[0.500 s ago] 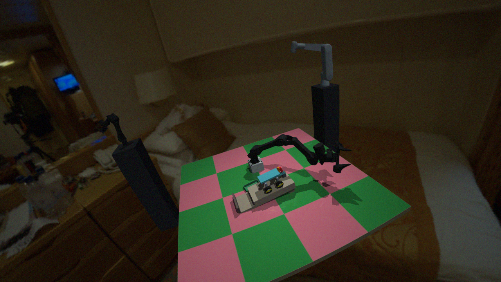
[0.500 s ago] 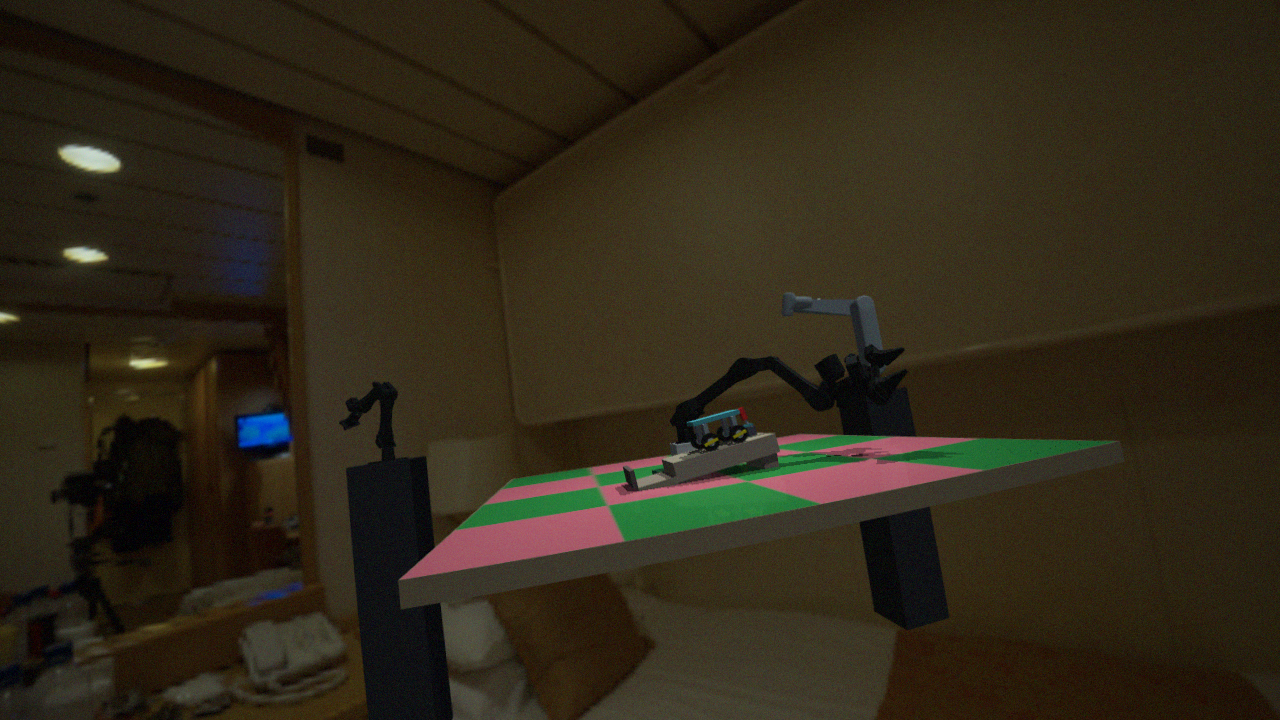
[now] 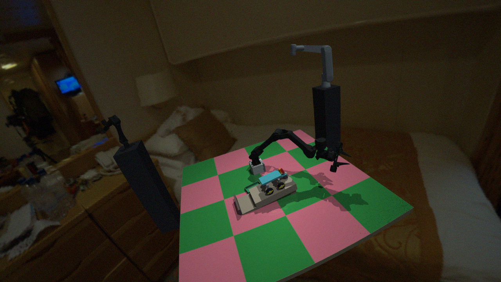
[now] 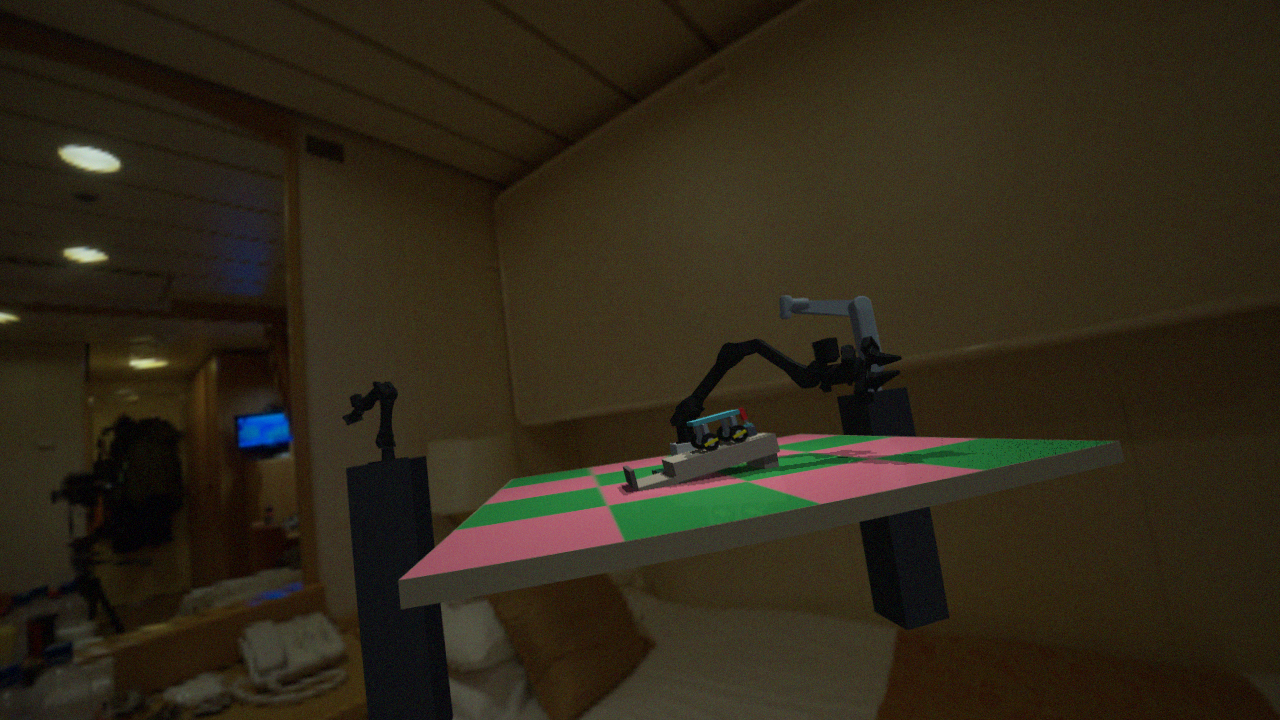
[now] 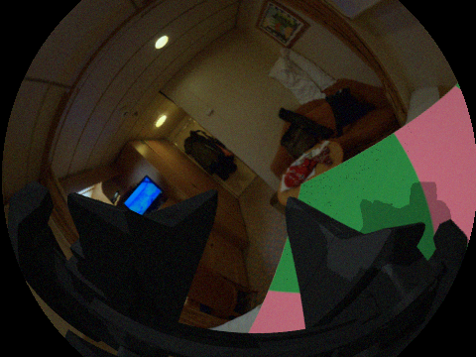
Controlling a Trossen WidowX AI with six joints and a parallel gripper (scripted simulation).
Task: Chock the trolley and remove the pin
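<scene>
My gripper tip is 35 cm past the yellow chock, 31 cm to the left of it and 20 cm above it. Round my gripper tip: red-headed stop pin: 34 cm to the right, 23 cm behind, 9 cm below; then blue-topped trolley: 44 cm to the right, 21 cm behind, 11 cm below; then ramp: 44 cm to the right, 22 cm behind, 17 cm below.
</scene>
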